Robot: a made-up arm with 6 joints. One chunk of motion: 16 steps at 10 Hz.
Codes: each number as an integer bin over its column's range. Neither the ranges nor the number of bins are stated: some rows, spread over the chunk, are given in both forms.
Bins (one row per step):
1: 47 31 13 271 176 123
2: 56 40 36 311 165 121
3: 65 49 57 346 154 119
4: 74 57 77 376 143 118
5: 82 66 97 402 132 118
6: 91 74 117 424 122 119
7: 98 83 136 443 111 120
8: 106 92 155 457 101 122
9: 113 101 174 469 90 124
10: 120 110 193 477 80 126
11: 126 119 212 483 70 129
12: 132 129 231 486 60 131
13: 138 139 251 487 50 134
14: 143 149 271 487 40 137
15: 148 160 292 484 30 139
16: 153 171 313 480 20 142
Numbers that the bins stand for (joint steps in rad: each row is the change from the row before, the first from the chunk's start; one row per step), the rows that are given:
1: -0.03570 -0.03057 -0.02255 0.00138 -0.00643 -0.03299
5: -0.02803 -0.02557 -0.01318 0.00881 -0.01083 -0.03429
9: -0.02123 -0.02057 -0.00459 0.01262 -0.01502 -0.03273
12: -0.01707 -0.01657 0.00177 0.01358 -0.01801 -0.03090
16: -0.01247 -0.01057 0.01091 0.01324 -0.02200 -0.02804
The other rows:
2: -0.03373 -0.02929 -0.01998 0.00365 -0.00753 -0.03351
3: -0.03175 -0.02800 -0.01764 0.00564 -0.00863 -0.03403
4: -0.02978 -0.02686 -0.01541 0.00734 -0.00973 -0.03429
6: -0.02605 -0.02443 -0.01095 0.01006 -0.01182 -0.03403
7: -0.02452 -0.02314 -0.00883 0.01114 -0.01292 -0.03377
8: -0.02277 -0.02186 -0.00671 0.01194 -0.01392 -0.03325
10: -0.01970 -0.01929 -0.00247 0.01307 -0.01602 -0.03221
11: -0.01838 -0.01800 -0.00035 0.01341 -0.01701 -0.03142
13: -0.01575 -0.01514 0.00400 0.01364 -0.01901 -0.03012
14: -0.01466 -0.01371 0.00623 0.01364 -0.02001 -0.02934
15: -0.01356 -0.01214 0.00857 0.01347 -0.02101 -0.02882

